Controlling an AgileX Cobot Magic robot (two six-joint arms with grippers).
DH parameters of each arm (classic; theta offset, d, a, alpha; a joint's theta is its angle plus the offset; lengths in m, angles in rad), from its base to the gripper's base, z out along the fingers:
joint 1: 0 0.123 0 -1.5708
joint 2: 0.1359 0 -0.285 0
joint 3: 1.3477 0 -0.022 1.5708
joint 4: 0 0.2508 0 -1.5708
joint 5: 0 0 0.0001 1.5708
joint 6: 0 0.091 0 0
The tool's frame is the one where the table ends.
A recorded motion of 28 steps. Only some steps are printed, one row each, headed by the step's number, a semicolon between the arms.
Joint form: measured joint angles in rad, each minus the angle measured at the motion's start. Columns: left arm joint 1, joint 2, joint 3, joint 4, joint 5, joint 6; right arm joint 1, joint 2, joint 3, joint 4, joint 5, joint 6.
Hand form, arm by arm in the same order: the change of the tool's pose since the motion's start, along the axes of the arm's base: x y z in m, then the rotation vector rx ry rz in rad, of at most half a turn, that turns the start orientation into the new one. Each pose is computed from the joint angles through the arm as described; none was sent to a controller.
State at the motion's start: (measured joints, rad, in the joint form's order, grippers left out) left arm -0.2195 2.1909 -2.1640 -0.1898 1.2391 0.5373; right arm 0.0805 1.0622 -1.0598 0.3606 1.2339 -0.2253
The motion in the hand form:
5: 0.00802 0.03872 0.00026 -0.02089 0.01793 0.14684; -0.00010 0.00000 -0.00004 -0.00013 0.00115 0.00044
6: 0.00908 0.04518 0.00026 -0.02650 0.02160 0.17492; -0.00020 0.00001 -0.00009 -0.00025 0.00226 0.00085
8: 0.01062 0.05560 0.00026 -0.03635 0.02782 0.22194; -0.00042 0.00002 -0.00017 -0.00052 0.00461 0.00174
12: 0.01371 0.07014 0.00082 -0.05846 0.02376 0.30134; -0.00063 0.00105 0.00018 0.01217 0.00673 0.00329
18: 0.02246 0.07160 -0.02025 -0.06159 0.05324 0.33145; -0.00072 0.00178 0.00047 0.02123 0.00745 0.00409
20: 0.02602 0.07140 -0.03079 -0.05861 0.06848 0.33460; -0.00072 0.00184 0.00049 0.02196 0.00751 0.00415
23: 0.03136 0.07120 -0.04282 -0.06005 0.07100 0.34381; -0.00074 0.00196 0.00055 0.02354 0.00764 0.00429
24: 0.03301 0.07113 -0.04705 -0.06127 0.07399 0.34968; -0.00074 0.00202 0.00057 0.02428 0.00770 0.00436
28: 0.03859 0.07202 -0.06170 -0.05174 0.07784 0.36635; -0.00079 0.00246 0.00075 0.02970 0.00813 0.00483
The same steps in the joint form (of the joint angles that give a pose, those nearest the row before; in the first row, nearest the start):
5: 0.0820 -0.0008 0.0000 0.0035 0.0021 -0.0717; 0.0000 0.0000 0.0000 0.0000 0.0013 0.0000
6: 0.0956 -0.0008 0.0001 0.0035 0.0021 -0.0876; 0.0000 0.0000 0.0000 0.0000 0.0024 0.0000
8: 0.1176 -0.0008 0.0000 0.0035 0.0021 -0.1152; 0.0000 0.0000 0.0000 0.0000 0.0050 0.0000
12: 0.1482 -0.0008 -0.0001 0.0035 -0.0137 -0.1663; 0.0000 0.0000 0.0000 0.0129 0.0061 0.0000
18: 0.1522 0.0441 0.0000 0.0035 -0.0343 -0.1900; 0.0000 0.0000 0.0000 0.0220 0.0061 0.0000
20: 0.1522 0.0661 0.0000 0.0035 -0.0411 -0.1915; 0.0000 0.0000 0.0000 0.0228 0.0061 0.0000
23: 0.1522 0.0920 0.0000 0.0035 -0.0658 -0.1965; 0.0000 0.0000 0.0000 0.0244 0.0062 0.0000
24: 0.1522 0.1009 0.0000 0.0035 -0.0729 -0.2015; 0.0000 0.0000 0.0000 0.0251 0.0062 0.0000
28: 0.1522 0.1313 0.0000 0.0168 -0.0994 -0.2147; 0.0000 0.0000 0.0000 0.0305 0.0061 0.0000

